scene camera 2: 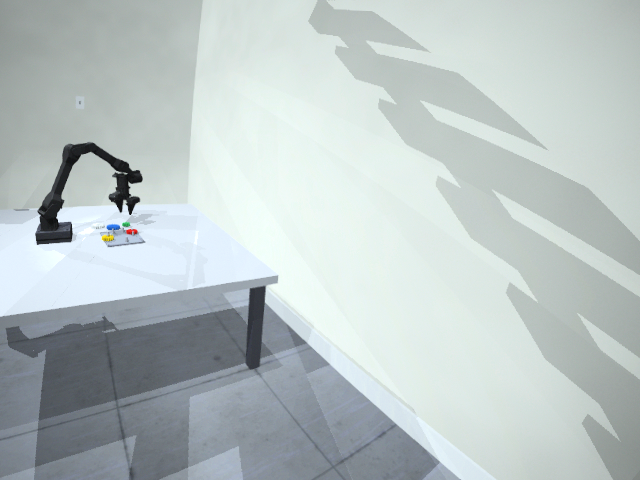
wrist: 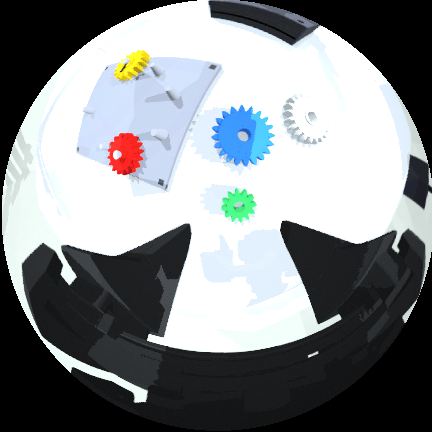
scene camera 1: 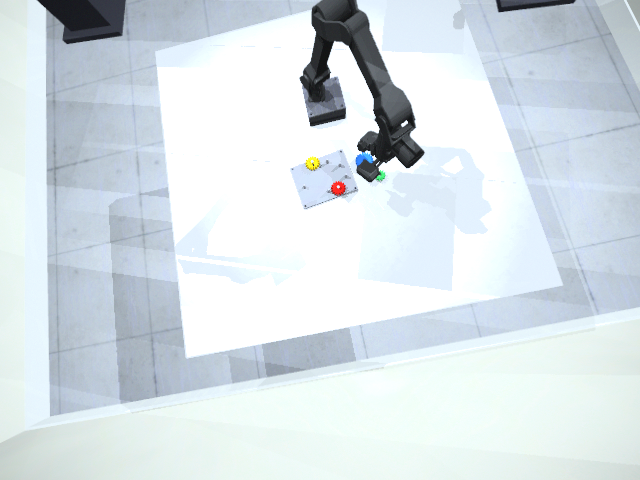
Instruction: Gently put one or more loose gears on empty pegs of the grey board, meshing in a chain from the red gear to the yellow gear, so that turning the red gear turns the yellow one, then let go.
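Frame: origin at the arm's base, x ahead, y left, z up, level; metres.
Seen in the pictures: gripper, fingertip midpoint: (scene camera 2: 125, 213) (wrist: 236, 227) (scene camera 1: 379, 168); arm's base, origin of the base link: (scene camera 2: 49, 228) (scene camera 1: 316, 93).
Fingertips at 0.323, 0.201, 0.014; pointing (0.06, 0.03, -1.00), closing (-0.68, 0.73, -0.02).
Note:
Pixels of each thing's top centre, then the offset from my fingertips to it, as dx, dy, dz. Level surfaces: height alone.
- grey board, middle of its top: (wrist: 110, 100) (scene camera 1: 322, 174) (scene camera 2: 120, 232) -0.013, -0.198, -0.040
- yellow gear, middle of its top: (wrist: 126, 61) (scene camera 1: 312, 161) (scene camera 2: 107, 235) -0.069, -0.233, -0.045
- red gear, middle of its top: (wrist: 118, 154) (scene camera 1: 338, 187) (scene camera 2: 131, 229) +0.037, -0.144, -0.045
- large blue gear, middle of its top: (wrist: 244, 134) (scene camera 1: 364, 160) (scene camera 2: 113, 225) -0.062, -0.040, -0.053
- small green gear, middle of its top: (wrist: 238, 207) (scene camera 1: 379, 174) (scene camera 2: 125, 223) -0.001, +0.010, -0.053
- white gear, middle of its top: (wrist: 312, 116) (scene camera 2: 97, 224) -0.142, -0.003, -0.053
- white table, its level: dz -0.070
The grey board (scene camera 1: 323, 180) (scene camera 2: 119, 240) (wrist: 120, 107) carries the yellow gear (scene camera 1: 312, 163) (scene camera 2: 107, 238) (wrist: 135, 65) and the red gear (scene camera 1: 338, 188) (scene camera 2: 131, 231) (wrist: 129, 150) on pegs near opposite edges, with several bare pegs. Loose on the table beside it lie a large blue gear (scene camera 1: 363, 158) (scene camera 2: 113, 227) (wrist: 230, 135), a small green gear (scene camera 1: 381, 176) (scene camera 2: 126, 224) (wrist: 247, 202) and a white gear (scene camera 2: 98, 226) (wrist: 298, 120). My gripper (scene camera 2: 125, 212) (wrist: 236, 227) is open and empty above the table, near the green gear in the wrist view. Its fingertips are hidden in scene camera 1.
The arm's base (scene camera 1: 325, 111) (scene camera 2: 53, 233) (wrist: 265, 22) stands behind the board. The white table (scene camera 1: 258, 289) (scene camera 2: 222, 266) carries the base, the board and the gears. The arm's shadow falls on the table to the right in scene camera 1.

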